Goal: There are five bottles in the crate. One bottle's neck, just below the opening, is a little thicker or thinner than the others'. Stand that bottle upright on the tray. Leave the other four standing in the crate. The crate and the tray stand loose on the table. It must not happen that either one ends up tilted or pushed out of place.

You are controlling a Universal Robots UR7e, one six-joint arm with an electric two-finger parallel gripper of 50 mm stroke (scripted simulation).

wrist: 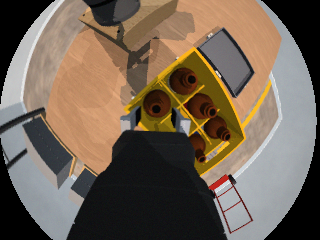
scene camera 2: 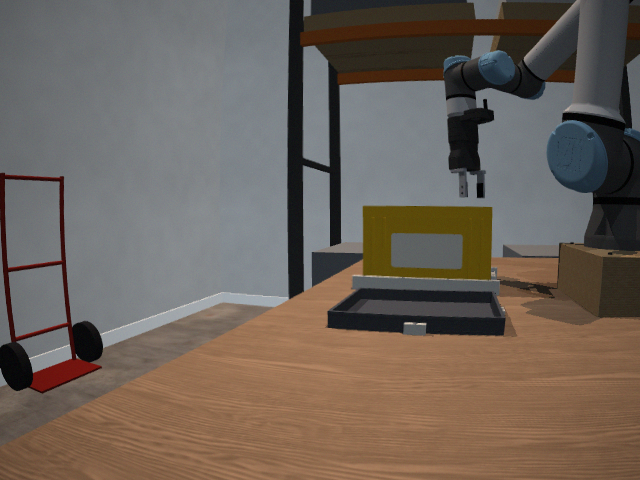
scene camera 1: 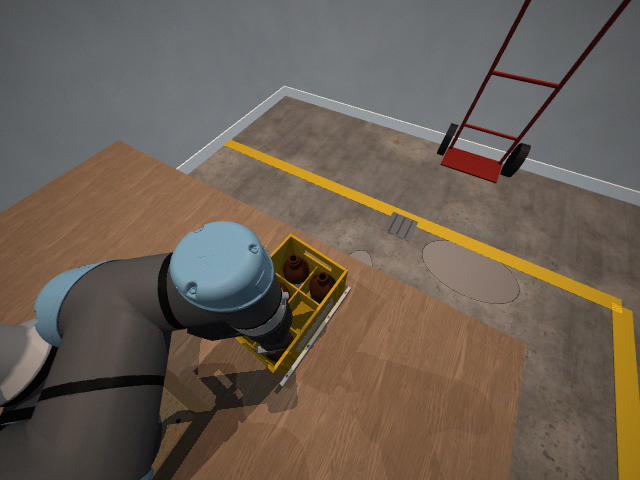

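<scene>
My gripper is visible to me, in the wrist view and in scene camera 1 as well. I can also see a dark tray, and with it in the scene there is a yellow crate.
</scene>
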